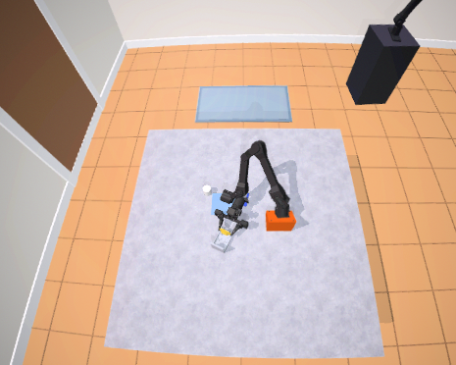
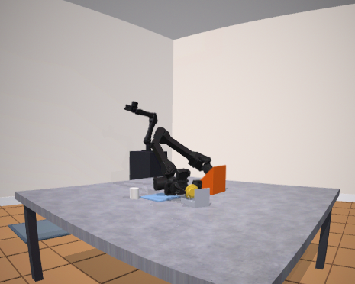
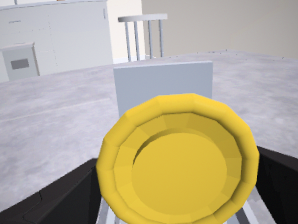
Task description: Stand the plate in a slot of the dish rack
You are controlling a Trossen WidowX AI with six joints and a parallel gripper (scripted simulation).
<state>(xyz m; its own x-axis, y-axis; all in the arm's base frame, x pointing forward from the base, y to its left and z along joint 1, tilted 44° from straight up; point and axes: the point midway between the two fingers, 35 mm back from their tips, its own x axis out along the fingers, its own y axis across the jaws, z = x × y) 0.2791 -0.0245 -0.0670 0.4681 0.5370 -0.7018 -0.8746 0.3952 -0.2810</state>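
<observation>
Right now my gripper tip is 10 mm to the left of the yellow plate. From my gripper tip the other things lie so: dish rack 10 mm ahead, 20 mm to the left, 30 mm below; blue utensil 130 mm behind, 190 mm to the right, 50 mm below; blue placemat 10 mm behind, 190 mm to the right, 50 mm below.
</observation>
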